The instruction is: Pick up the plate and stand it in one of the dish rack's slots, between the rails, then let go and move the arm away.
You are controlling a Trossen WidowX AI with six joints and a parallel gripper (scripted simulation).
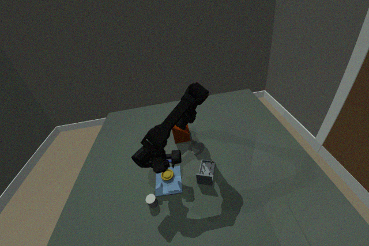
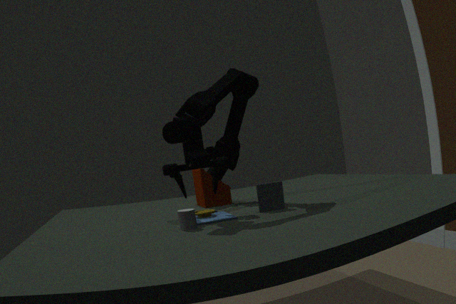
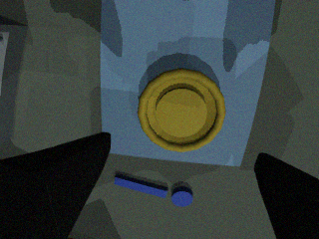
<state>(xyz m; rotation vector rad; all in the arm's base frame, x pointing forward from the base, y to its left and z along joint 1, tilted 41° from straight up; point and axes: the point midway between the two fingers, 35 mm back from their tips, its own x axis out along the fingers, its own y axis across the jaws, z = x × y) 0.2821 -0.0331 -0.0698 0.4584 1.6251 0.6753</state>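
Now: the yellow plate 5 cm below my gripper tip. Also, from my gripper tip: blue spoon: 9 cm behind, 6 cm below; white cup: 14 cm ahead, 5 cm to the right, 4 cm below; light blue mat: 3 cm ahead, 1 cm to the left, 6 cm below.
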